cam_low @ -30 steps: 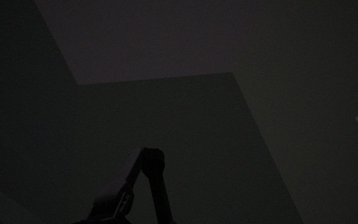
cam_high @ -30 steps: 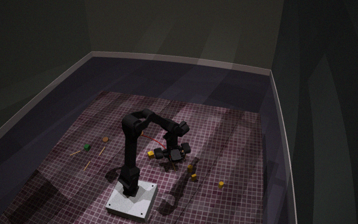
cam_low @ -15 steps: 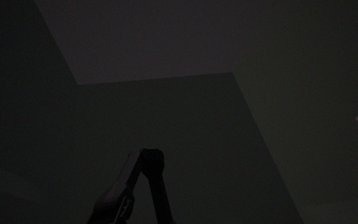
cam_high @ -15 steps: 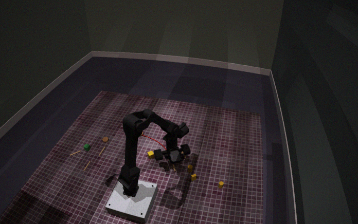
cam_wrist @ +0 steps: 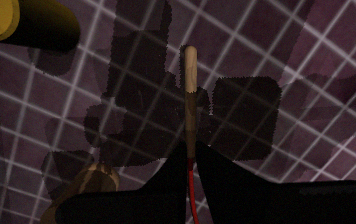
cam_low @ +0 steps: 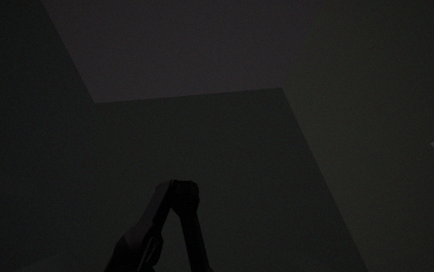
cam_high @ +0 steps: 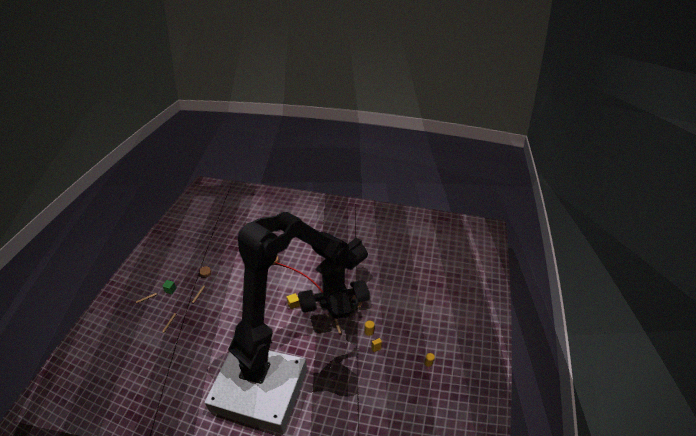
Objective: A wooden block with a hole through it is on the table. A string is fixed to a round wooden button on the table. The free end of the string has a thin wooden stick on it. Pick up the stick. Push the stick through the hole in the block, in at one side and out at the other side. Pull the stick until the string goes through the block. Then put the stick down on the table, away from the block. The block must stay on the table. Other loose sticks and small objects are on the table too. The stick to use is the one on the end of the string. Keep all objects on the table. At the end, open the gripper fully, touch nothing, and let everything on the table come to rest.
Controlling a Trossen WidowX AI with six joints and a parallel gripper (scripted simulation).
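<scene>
Now: the wooden cylinder 6 cm ahead of my gripper tip, 5 cm to the right of it and 2 cm above it. Also, from my gripper tip: round wooden button 25 cm to the left, 17 cm ahead; then thin wooden stick 1 cm to the right, 1 cm behind; then yellow wooden block 13 cm to the left, 1 cm ahead, 1 cm above.
</scene>
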